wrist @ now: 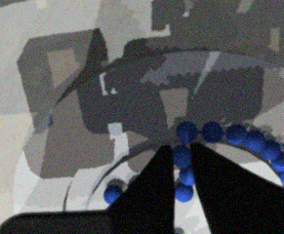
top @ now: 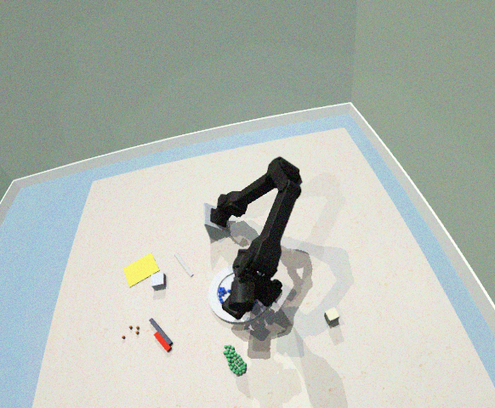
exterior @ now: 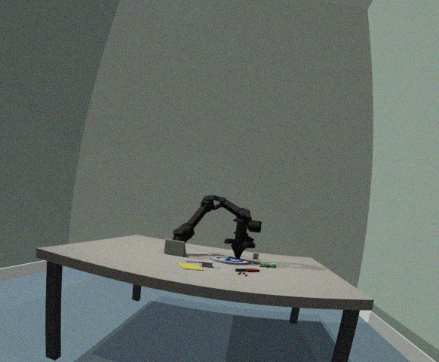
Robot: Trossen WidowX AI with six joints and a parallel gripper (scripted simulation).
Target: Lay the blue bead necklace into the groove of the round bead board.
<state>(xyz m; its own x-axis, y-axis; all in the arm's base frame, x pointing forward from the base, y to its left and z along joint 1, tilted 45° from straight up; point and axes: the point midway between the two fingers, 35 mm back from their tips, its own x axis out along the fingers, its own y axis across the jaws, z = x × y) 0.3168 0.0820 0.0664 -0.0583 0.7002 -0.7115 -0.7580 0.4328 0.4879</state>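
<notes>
Now: gripper tip 40 mm to the left of the round bead board, 30 mm past it and 10 mm above it. Round my gripper tip: grey tool: 290 mm to the right, 90 mm ahead, 10 mm below; cream cube: 220 mm to the left, 90 mm ahead; stick: 240 mm to the right, 160 mm behind, 10 mm below.
</notes>
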